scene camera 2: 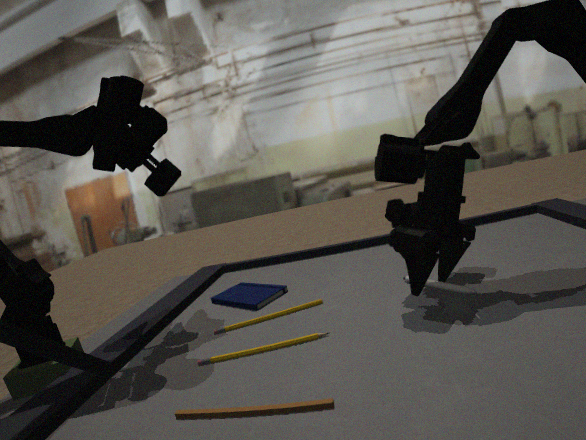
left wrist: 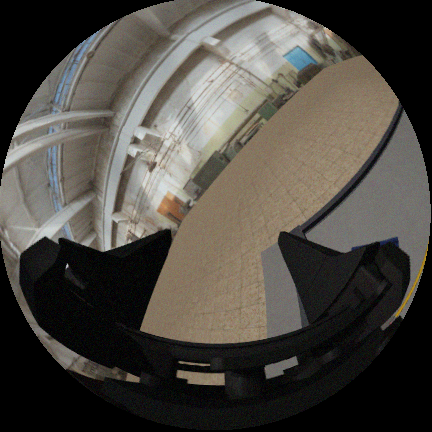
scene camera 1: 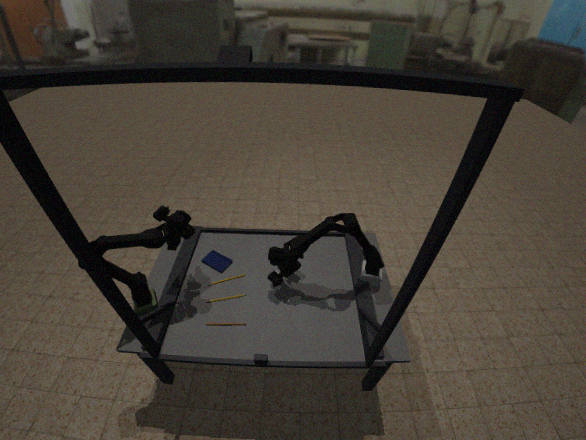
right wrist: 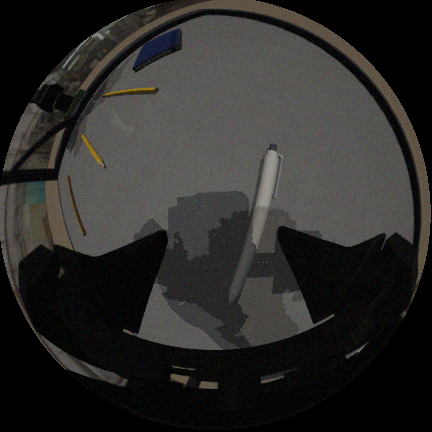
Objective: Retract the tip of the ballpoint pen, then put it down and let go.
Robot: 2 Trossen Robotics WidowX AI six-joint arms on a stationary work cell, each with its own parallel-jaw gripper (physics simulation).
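Places are measured from the left arm's base along level axes (x ahead, y left, z up), in metres.
Pixels of known places: left gripper, fingertip midpoint: (scene camera 2: pixel 148 159) (left wrist: pixel 226 236); right gripper, fingertip midpoint: (scene camera 2: pixel 429 288) (right wrist: pixel 223 234); left arm's base at its link origin: (scene camera 1: pixel 143 299) (right wrist: pixel 69 104); right arm's base at its link origin: (scene camera 1: pixel 372 269).
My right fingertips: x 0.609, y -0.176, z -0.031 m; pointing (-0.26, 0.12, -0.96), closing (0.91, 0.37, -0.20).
Ahead of a thing's pixels: the offset from my right fingertips to its top centre.
A white ballpoint pen {dy +0.005, dx +0.024, dz +0.004 m} (scene camera 2: pixel 448 286) (right wrist: pixel 264 210) lies on the grey table. In the right wrist view its dark button end points up the picture, with the clip on the right side. Its tapered end lies lower, in shadow; I cannot tell whether the tip is out. My right gripper (scene camera 2: pixel 429 287) (right wrist: pixel 223 234) is open and empty, pointing down low over the pen. In the right wrist view the pen runs through the gap between its fingers, nearer the finger at the picture's right. My left gripper (left wrist: pixel 226 236) is open and empty, raised at the table's left edge, far from the pen.
A blue notebook {dy +0.273, dx -0.228, dz +0.003 m} (scene camera 1: pixel 217 261) (scene camera 2: pixel 249 295) (right wrist: pixel 159 48), two yellow pencils {dy +0.137, dx -0.225, dz -0.002 m} (scene camera 1: pixel 228 279) {dy +0.036, dx -0.263, dz +0.000 m} (scene camera 1: pixel 227 298) and an orange-brown stick {dy -0.085, dx -0.313, dz -0.002 m} (scene camera 1: pixel 226 324) (scene camera 2: pixel 255 409) lie left of the right gripper. A dark raised frame (scene camera 2: pixel 305 255) borders the table top.
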